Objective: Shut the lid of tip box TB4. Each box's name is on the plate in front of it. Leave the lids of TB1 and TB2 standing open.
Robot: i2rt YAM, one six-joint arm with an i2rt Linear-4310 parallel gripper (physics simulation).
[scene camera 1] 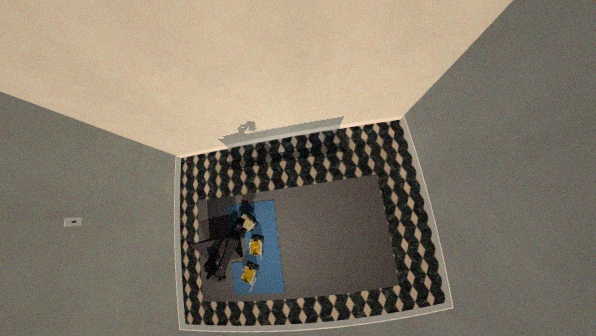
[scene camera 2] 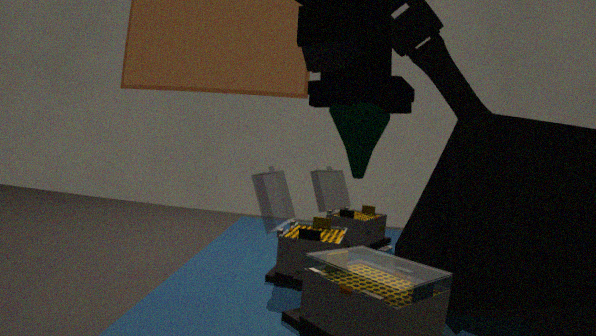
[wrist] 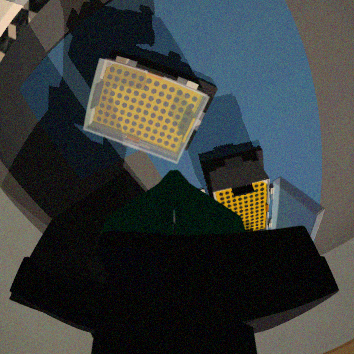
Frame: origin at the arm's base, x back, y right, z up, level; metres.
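Seen in the pictures: gripper, fingertip midpoint: (scene camera 1: 244, 229) (scene camera 2: 357, 178) (wrist: 173, 177); arm's base, link origin: (scene camera 1: 214, 254) (scene camera 2: 522, 206).
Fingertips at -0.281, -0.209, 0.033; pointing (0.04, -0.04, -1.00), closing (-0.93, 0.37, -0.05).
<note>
Pixels of each thing's top centre, then the offset from my fingertips to it, as dx, dy, dz. Level surfaces: height alone.
- grey tip box, top centre: (scene camera 2: 385, 262) (wrist: 135, 121) (scene camera 1: 244, 223) +0.035, -0.032, -0.079
- middle box, top centre: (scene camera 2: 316, 223) (wrist: 246, 219) (scene camera 1: 254, 247) -0.052, +0.163, -0.082
- far box, top centre: (scene camera 2: 363, 212) (scene camera 1: 246, 274) +0.024, +0.380, -0.090
- blue mat, surface height: dz -0.156
- dark grey table top, surface height: dz -0.159
A grey tip box (scene camera 1: 248, 222) (scene camera 2: 350, 311) (wrist: 145, 107) with yellow tips has its clear lid down over it; it is nearest in the scene camera 2 view. The middle box (scene camera 1: 256, 246) (scene camera 2: 295, 256) (wrist: 245, 205) has its clear lid (scene camera 2: 275, 197) (wrist: 297, 205) standing open. The far box (scene camera 1: 249, 273) (scene camera 2: 367, 230) also has its lid (scene camera 2: 331, 190) standing open. The name plates cannot be read, so I cannot tell which box is TB4. My gripper (scene camera 2: 358, 176) (wrist: 173, 177) is shut and empty, above the boxes; in the wrist view its tips show beside the lidded box.
The boxes stand on a blue mat (scene camera 1: 272, 225) (scene camera 2: 190, 280) (wrist: 280, 100) on a dark grey table top (scene camera 1: 335, 235). The black arm stands beside the mat and casts dark shadows near the lidded box. An orange-brown panel (scene camera 2: 215, 50) shows on the wall behind.
</note>
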